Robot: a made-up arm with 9 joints.
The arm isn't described. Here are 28 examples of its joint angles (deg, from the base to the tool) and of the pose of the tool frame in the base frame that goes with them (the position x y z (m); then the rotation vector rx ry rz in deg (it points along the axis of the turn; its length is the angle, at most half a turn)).
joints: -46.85 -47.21 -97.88 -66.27 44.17 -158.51 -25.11 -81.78 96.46
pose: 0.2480 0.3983 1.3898 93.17 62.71 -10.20
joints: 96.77 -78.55 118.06 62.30 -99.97 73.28 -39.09 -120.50 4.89
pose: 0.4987 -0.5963 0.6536 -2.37 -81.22 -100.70
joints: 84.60 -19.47 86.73 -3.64 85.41 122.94 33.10 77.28 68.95
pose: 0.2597 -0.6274 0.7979 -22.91 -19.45 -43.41
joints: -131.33 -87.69 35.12 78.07 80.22 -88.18 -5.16 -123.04 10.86
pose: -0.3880 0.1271 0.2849 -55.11 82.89 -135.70
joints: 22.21 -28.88 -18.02 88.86 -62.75 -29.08 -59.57 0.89 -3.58
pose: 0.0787 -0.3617 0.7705 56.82 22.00 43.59
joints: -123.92 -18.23 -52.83 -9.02 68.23 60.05 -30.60 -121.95 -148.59
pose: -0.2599 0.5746 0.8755 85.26 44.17 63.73
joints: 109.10 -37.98 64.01 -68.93 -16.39 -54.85 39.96 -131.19 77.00
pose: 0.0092 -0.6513 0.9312 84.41 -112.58 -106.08
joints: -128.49 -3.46 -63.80 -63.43 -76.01 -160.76 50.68 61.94 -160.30
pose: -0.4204 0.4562 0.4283 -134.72 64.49 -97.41
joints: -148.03 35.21 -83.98 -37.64 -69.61 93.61 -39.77 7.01 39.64
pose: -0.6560 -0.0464 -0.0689 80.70 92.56 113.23
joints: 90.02 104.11 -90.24 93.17 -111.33 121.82 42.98 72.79 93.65
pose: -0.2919 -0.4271 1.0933 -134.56 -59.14 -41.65
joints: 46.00 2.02 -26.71 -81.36 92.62 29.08 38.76 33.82 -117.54
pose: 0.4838 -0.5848 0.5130 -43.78 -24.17 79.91
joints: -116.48 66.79 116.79 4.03 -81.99 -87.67 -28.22 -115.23 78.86
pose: 0.3384 -0.1523 0.8670 -86.78 -118.18 86.90
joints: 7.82 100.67 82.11 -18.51 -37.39 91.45 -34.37 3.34 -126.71
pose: 0.6690 -0.4809 0.1921 -8.78 -3.35 -50.27
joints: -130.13 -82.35 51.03 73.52 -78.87 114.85 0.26 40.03 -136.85
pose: 0.2358 -0.1755 1.2584 -9.54 -127.92 -46.37
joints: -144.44 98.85 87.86 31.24 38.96 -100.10 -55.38 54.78 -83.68
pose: -0.2627 0.0162 1.3111 -57.06 141.26 -37.98
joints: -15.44 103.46 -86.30 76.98 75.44 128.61 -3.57 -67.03 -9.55
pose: -0.7849 0.0234 1.3521 46.72 101.06 -14.81
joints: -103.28 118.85 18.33 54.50 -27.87 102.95 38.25 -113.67 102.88
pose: 0.1218 0.0990 0.7275 -26.78 -130.82 -86.28
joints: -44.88 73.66 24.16 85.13 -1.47 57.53 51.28 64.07 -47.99
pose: 0.6290 0.3938 1.1335 62.51 -46.48 10.75
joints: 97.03 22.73 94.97 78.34 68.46 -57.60 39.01 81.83 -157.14
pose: -0.2789 -0.4281 0.8192 -82.45 12.44 -88.63
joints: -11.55 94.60 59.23 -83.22 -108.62 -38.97 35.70 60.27 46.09
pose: 0.6069 -0.4040 1.3716 127.87 -65.97 -32.06
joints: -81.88 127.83 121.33 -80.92 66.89 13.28 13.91 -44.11 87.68
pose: -0.1975 -0.1545 0.8416 21.46 -132.21 105.90
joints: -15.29 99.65 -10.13 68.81 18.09 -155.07 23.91 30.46 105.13
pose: 0.3368 -0.1947 1.1016 20.33 -7.22 -72.58
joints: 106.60 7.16 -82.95 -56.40 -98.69 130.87 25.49 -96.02 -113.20
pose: -0.1736 -0.8555 1.0801 111.22 -35.49 35.49
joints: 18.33 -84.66 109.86 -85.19 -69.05 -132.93 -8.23 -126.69 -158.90
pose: 0.1871 -0.2587 0.9092 -23.35 -6.92 -138.70
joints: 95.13 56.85 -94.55 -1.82 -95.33 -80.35 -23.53 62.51 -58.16
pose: -0.4197 -1.2438 0.9044 -65.87 -10.86 -49.43
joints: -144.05 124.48 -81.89 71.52 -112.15 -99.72 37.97 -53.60 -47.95
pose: -0.4658 0.3408 0.7867 82.34 -43.71 58.63
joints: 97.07 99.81 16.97 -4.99 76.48 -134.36 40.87 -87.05 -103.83
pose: 0.0974 -0.8514 0.4131 -78.35 60.59 75.18
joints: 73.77 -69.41 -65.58 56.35 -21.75 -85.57 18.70 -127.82 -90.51
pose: 0.2228 -1.0181 0.8064 103.89 -117.12 -21.09
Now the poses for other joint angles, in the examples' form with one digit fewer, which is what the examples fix.
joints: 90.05 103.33 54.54 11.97 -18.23 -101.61 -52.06 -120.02 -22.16
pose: 0.490 -0.504 0.143 -11.1 -7.6 -101.7
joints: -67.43 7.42 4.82 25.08 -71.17 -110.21 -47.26 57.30 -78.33
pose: 0.254 -0.246 1.667 -139.0 82.2 28.9
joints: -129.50 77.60 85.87 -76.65 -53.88 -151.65 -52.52 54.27 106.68
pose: 0.318 -0.351 1.113 -26.9 -59.1 -52.3
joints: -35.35 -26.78 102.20 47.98 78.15 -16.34 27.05 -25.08 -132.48
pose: 0.341 0.529 0.371 66.5 35.9 -83.0
